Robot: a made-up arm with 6 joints. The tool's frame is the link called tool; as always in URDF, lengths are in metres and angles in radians. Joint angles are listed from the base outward.
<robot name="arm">
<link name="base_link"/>
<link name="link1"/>
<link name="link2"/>
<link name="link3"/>
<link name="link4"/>
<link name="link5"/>
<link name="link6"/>
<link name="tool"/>
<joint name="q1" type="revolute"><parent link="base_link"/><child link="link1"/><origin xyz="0.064 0.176 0.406" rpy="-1.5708 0 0"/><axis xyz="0 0 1"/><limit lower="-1.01" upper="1.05"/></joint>
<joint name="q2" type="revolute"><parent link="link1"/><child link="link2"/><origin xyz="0.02 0.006 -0.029" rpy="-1.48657 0.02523 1.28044"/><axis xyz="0 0 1"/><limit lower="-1.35" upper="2.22"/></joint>
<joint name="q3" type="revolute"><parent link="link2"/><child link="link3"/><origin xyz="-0.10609 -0.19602 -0.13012" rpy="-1.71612 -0.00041 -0.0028"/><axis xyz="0 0 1"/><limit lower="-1.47" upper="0.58"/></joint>
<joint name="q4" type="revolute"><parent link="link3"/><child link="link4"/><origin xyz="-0.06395 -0.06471 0.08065" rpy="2.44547 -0.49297 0.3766"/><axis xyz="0 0 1"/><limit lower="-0.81" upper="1.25"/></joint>
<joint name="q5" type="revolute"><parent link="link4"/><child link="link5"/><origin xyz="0.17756 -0.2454 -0.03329" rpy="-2.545 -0.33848 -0.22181"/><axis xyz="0 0 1"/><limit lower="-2.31" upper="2.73"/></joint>
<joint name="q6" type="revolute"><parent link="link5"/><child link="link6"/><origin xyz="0.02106 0.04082 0.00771" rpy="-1.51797 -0.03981 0.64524"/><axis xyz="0 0 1"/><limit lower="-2.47" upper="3.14"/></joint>
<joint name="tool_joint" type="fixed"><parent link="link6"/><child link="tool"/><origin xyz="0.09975 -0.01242 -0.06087" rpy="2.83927 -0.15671 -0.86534"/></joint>
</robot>
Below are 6 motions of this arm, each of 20 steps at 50 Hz.
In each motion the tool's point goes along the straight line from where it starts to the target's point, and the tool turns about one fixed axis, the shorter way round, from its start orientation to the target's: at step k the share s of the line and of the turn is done. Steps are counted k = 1, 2, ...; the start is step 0. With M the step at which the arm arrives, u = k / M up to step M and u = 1 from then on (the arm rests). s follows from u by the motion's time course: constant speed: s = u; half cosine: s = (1 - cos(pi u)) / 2; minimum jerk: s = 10 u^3 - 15 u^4 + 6 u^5.
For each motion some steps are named. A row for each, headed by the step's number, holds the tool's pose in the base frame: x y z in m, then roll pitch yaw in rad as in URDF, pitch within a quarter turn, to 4 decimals.
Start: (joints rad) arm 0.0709 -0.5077 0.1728 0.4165 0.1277 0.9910
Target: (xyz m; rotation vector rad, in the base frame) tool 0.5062 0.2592 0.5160 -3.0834 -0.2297 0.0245
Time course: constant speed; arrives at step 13
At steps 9, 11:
9: 0.5022 0.2624 0.4972 -3.1112 0.0659 0.1279
11: 0.5042 0.2608 0.5066 -3.1009 0.0390 0.1386

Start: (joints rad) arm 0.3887 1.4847 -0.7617 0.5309 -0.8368 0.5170
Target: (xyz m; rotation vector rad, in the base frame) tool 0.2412 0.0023 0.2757 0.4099 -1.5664 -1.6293
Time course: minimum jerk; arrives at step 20
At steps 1, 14, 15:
1: 0.0884 0.0096 0.3788 1.1997 -0.9029 -2.4461
14: 0.2163 0.0035 0.2925 1.3533 -0.3995 -2.3000
15: 0.2254 0.0031 0.2864 1.3658 -0.3645 -2.2878

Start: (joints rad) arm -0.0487 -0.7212 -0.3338 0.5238 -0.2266 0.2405
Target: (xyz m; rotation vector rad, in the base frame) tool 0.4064 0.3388 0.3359 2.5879 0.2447 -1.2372
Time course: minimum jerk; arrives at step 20
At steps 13, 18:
13: 0.3926 0.3191 0.3315 2.7482 0.9142 -0.0919
18: 0.4059 0.3381 0.3357 2.8748 0.8978 0.0564

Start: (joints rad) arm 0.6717 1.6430 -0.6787 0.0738 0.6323 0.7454
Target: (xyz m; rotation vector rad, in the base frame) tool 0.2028 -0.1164 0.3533 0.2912 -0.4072 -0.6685
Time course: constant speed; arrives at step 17
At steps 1, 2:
1: 0.2682 -0.0959 0.1234 0.7403 0.2568 -0.6621
2: 0.2642 -0.0972 0.1378 0.7179 0.2247 -0.6723

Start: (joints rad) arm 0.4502 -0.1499 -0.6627 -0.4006 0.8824 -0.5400
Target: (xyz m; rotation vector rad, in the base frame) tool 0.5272 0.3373 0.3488 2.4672 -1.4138 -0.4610
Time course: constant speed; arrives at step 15
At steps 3, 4, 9, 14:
3: 0.5264 0.3548 0.2949 2.7245 0.2401 -1.1464
4: 0.5265 0.3533 0.2994 2.7272 0.2321 -1.1398
9: 0.5268 0.3460 0.3219 2.7396 0.1920 -1.1072
14: 0.5271 0.3388 0.3443 2.7506 0.1515 -1.0753

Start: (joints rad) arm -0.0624 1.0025 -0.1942 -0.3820 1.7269 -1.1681
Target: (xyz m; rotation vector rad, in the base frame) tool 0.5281 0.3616 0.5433 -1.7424 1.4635 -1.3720
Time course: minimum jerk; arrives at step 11
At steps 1, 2, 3, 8, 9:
1: 0.5489 0.3143 0.4719 -2.0743 -0.5233 -1.7397
2: 0.5481 0.3161 0.4746 -2.0715 -0.5181 -1.7364
3: 0.5463 0.3201 0.4807 -2.0653 -0.5068 -1.7291
8: 0.5308 0.3555 0.5340 -2.0077 -0.4084 -1.6631
9: 0.5290 0.3595 0.5401 -2.0009 -0.3974 -1.6555

